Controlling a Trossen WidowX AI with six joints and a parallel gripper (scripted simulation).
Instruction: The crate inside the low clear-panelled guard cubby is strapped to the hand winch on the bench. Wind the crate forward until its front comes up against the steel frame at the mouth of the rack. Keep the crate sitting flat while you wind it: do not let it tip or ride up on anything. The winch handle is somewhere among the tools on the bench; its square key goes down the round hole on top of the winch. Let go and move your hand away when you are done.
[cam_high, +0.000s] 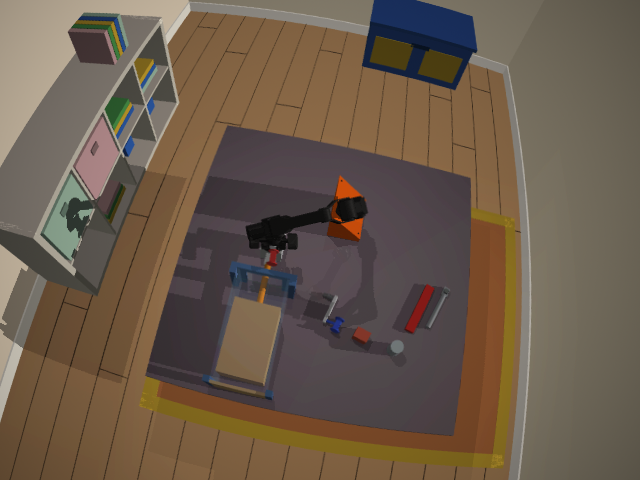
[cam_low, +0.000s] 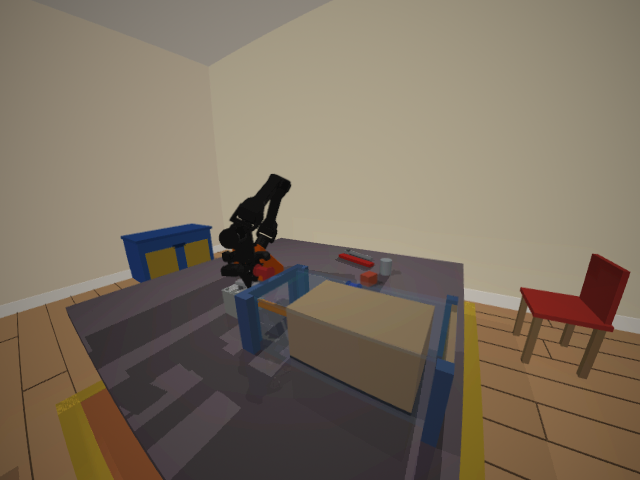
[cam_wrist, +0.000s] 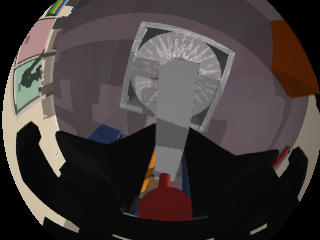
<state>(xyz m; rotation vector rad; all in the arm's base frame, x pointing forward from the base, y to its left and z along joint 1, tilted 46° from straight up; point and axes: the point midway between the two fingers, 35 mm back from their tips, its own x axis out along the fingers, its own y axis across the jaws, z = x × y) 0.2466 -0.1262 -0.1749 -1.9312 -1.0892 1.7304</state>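
Now: gripper tip 50 mm short of the red grip, 20 mm to the right of it and 50 mm below it. From my gripper tip the other things lie so: blue frame 110 mm ahead, 10 mm above; winch handle 20 mm ahead, 10 mm to the left, 20 mm above; grey winch 60 mm behind, 30 mm to the right, 70 mm below.
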